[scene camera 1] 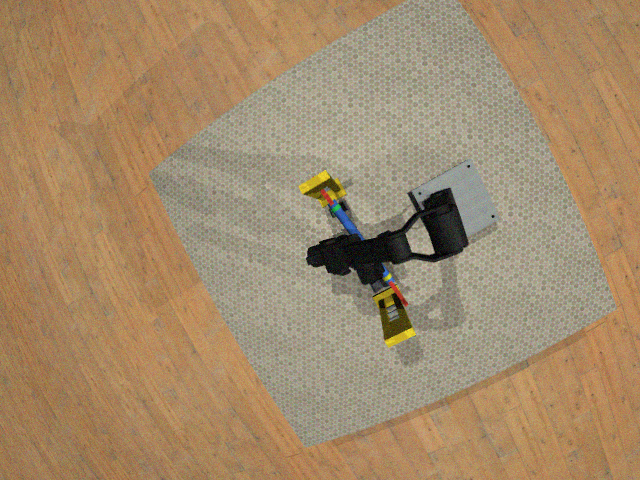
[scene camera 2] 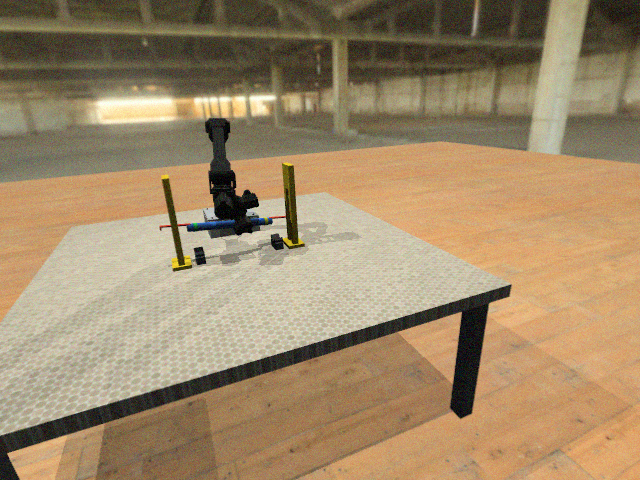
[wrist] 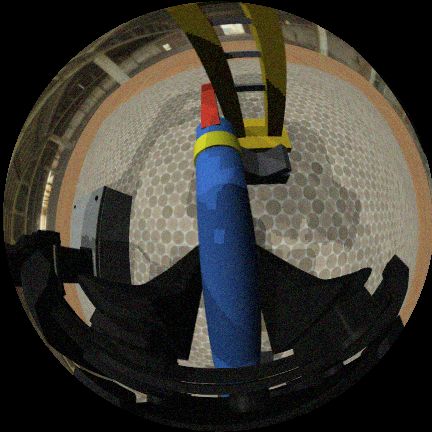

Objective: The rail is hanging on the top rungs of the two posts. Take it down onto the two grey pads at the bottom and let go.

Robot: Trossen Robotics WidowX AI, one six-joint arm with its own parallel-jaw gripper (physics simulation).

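Frame: origin at the arm's base, x ahead, y left, z up, level; millimetres.
Seen in the pictures: gripper, between the fingertips: (scene camera 2: 250, 230) (wrist: 227, 249); arm's base, origin of its link: (wrist: 86, 266).
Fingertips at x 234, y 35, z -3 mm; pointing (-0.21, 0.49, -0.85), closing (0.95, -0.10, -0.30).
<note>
Offsets run from my fingertips to a thing's middle. Level surfaces: height alone.
The rail, a blue bar @(dx +9, dy -66, dz +39 mm) (scene camera 1: 348, 225) (scene camera 2: 209, 225) (wrist: 220, 185) with green and yellow bands and red ends, is held off the table, above the pads. My gripper (scene camera 2: 242, 226) (wrist: 227, 249) is shut on its blue middle; the arm hides the fingers in scene camera 1. Two yellow posts stand near its ends: the green-band one @(dx +10, dy -252, dz +79 mm) (scene camera 1: 313, 182) (scene camera 2: 172, 217) and the yellow-band one @(dx +42, dy +147, dz +79 mm) (scene camera 1: 400, 337) (scene camera 2: 290, 206) (wrist: 275, 75). In the wrist view the near red end is left of the post's dark rungs @(dx +42, dy +147, dz +20 mm) (wrist: 250, 88). The dark grey pads @(dx +15, dy -190, dz -49 mm) (scene camera 2: 200, 255) @(dx +37, dy +85, dz -49 mm) (scene camera 2: 277, 241) (wrist: 265, 164) sit by the post feet.
The grey base plate (scene camera 1: 478, 198) (wrist: 87, 220) lies on the robot's side of the rail. The arm (scene camera 1: 382, 248) (scene camera 2: 220, 155) reaches from it over the rail. The tiled table top @(dz -71 mm) (scene camera 1: 465, 77) (scene camera 2: 258, 310) carries the posts and pads; shadows fall across it.
</note>
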